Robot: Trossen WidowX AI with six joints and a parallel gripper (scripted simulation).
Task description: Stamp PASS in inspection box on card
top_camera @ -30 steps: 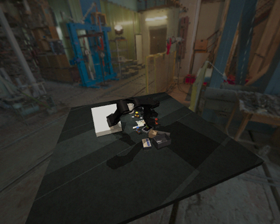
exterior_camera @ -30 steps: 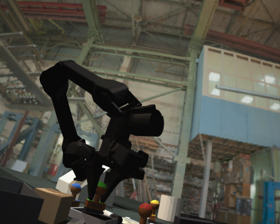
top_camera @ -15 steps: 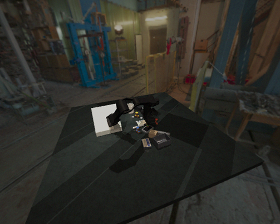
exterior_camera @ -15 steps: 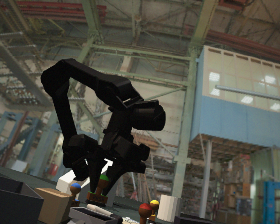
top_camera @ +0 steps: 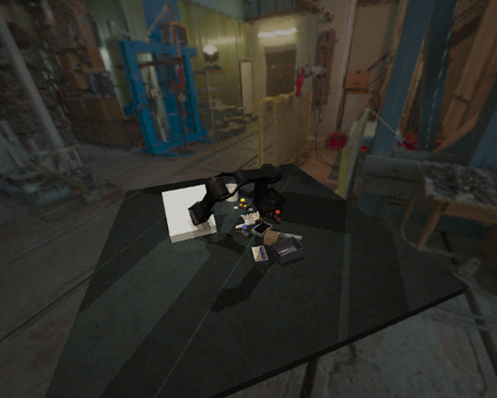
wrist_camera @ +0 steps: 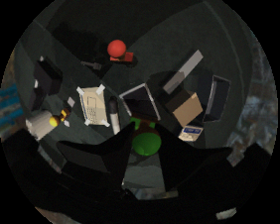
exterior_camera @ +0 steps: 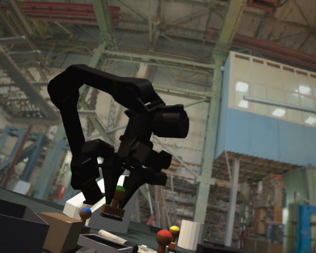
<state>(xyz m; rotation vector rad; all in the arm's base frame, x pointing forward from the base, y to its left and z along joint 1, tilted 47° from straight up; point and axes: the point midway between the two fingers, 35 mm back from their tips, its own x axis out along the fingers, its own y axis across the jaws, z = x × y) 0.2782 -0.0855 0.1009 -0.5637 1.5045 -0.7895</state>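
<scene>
Now: the cream card 120 mm to the left of my gripper tip and 80 mm below it. Round my gripper tip: black-and-white pen 70 mm to the left, 70 mm below, 30 mm behind; then dark ink pad 80 mm below; then green-knobbed stamp right at my gripper tip.
</scene>
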